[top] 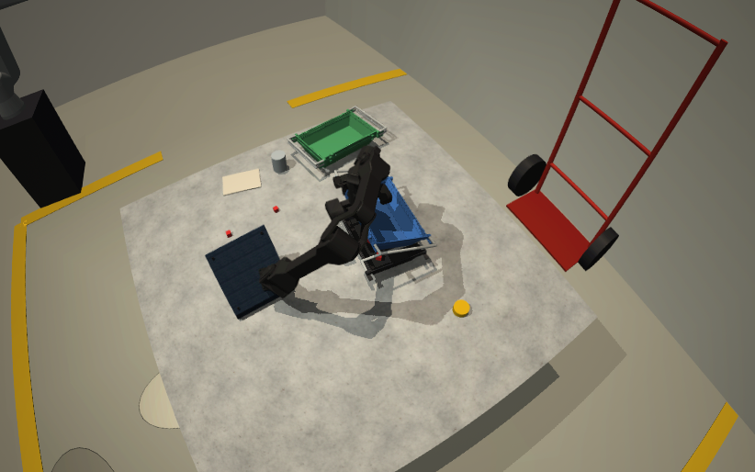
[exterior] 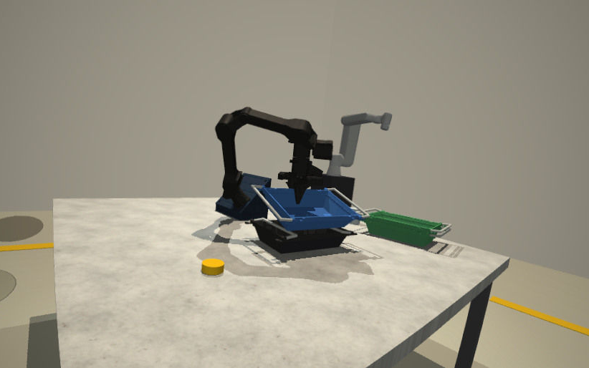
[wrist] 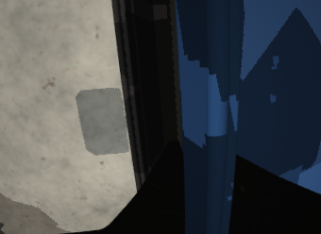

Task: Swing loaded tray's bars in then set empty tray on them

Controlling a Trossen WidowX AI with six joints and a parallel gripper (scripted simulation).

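Now: the blue tray 80 mm ahead of my gripper tip and 10 mm above it. The rest, counted from my gripper tip: beige card 310 mm behind, 430 mm to the left, 120 mm below; then grey cylinder 140 mm behind, 440 mm to the left, 90 mm below; then yellow disc 190 mm ahead, 350 mm to the right, 110 mm below.
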